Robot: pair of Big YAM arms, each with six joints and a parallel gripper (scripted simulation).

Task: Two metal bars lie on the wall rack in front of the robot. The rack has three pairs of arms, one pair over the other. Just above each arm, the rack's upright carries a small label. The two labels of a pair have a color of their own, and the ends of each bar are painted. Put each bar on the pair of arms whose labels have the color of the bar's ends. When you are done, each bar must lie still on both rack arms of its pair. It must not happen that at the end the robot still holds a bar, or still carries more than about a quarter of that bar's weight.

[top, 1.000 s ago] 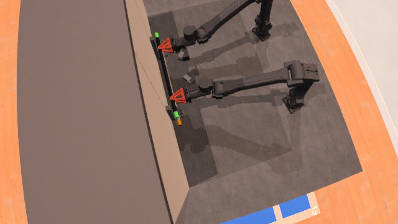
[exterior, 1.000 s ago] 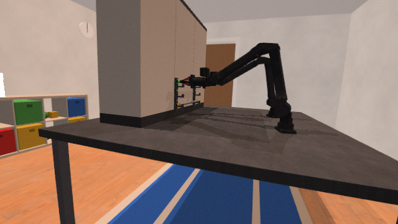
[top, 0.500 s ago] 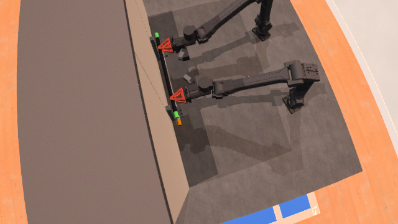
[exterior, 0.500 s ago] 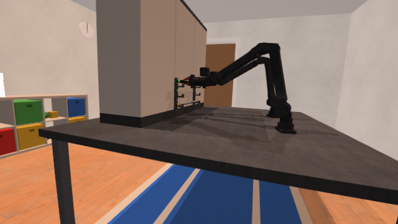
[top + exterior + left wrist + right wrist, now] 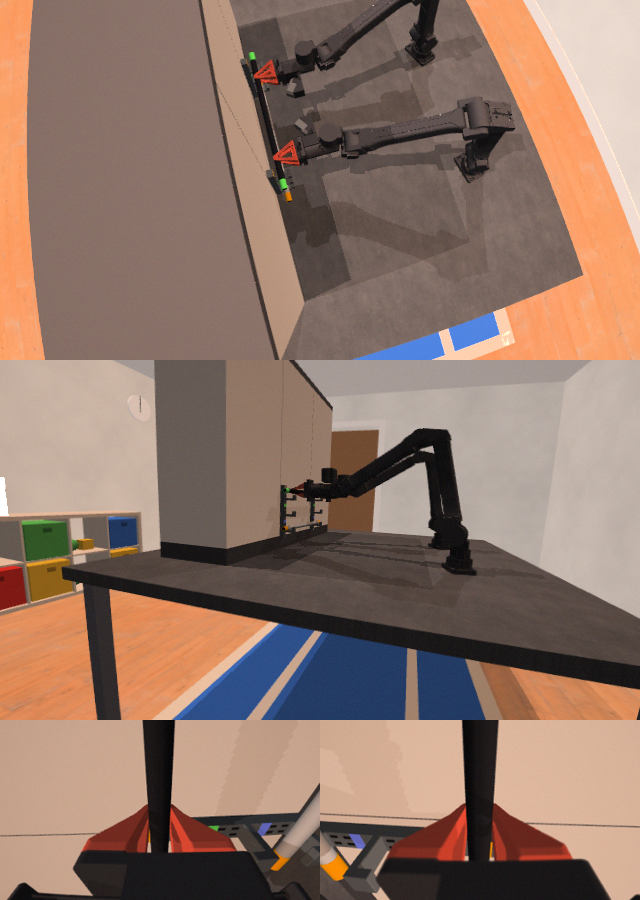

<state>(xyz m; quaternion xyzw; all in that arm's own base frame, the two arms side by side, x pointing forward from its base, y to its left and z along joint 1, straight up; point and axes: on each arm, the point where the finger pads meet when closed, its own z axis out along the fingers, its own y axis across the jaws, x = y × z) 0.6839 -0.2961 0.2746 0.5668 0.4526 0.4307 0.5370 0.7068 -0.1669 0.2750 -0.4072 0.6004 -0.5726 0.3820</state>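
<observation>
Now: the black bar 15 cm to the right of my left hand. Also, from my left hand: beige wall unit: 19 cm ahead, 18 cm above, 14 cm to the right; then silver bar: 17 cm below, 15 cm to the right.
</observation>
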